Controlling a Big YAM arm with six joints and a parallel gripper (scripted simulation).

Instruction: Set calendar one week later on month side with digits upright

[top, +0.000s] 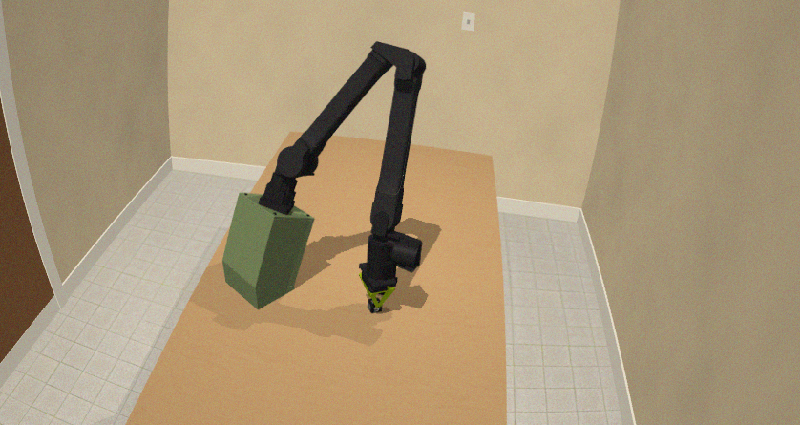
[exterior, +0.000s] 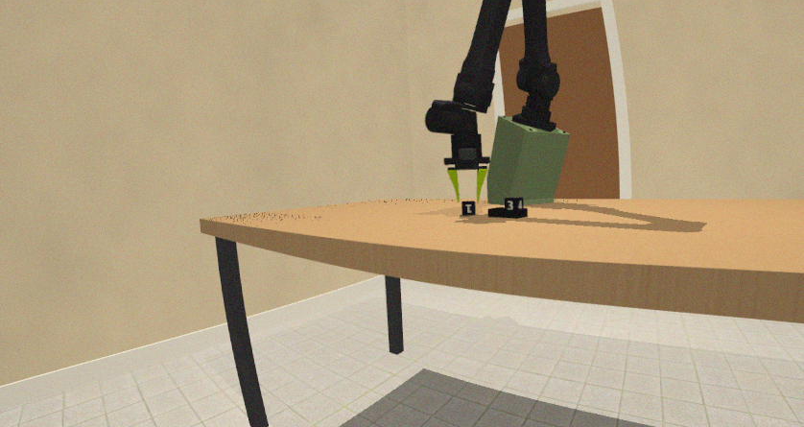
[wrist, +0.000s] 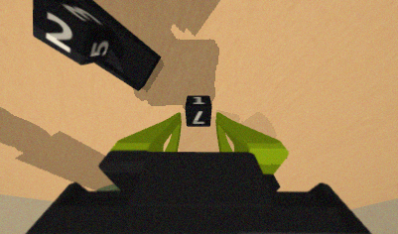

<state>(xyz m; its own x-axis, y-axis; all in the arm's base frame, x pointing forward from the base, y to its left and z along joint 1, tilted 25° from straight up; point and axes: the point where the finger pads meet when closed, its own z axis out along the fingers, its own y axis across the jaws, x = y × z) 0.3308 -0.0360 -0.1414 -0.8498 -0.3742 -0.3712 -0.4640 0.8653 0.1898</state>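
The black tray is 20 mm ahead of my hand, 100 mm to the left of it and 30 mm below it.
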